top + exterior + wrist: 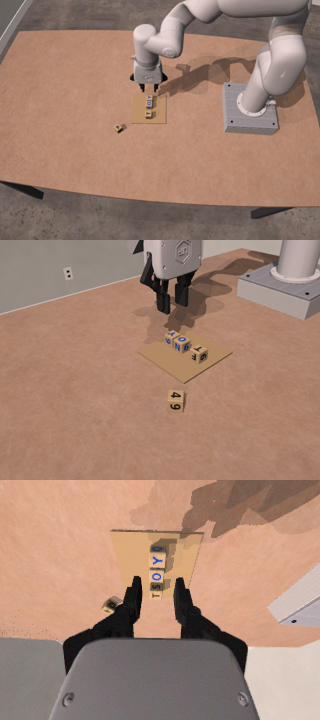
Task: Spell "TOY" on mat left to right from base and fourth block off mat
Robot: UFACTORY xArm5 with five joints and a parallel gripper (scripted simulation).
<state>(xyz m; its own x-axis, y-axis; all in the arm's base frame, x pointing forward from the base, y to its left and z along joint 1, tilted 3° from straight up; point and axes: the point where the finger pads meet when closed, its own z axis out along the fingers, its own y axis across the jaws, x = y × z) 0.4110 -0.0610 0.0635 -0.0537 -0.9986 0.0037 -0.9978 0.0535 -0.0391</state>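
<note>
The O block lies 90 mm below my hand and 30 mm to the left of it. The rest, counted from my hand: tan mat (110 mm below, 40 mm to the left, 10 mm ahead); then T block (90 mm below, 80 mm to the left, 10 mm ahead).
</note>
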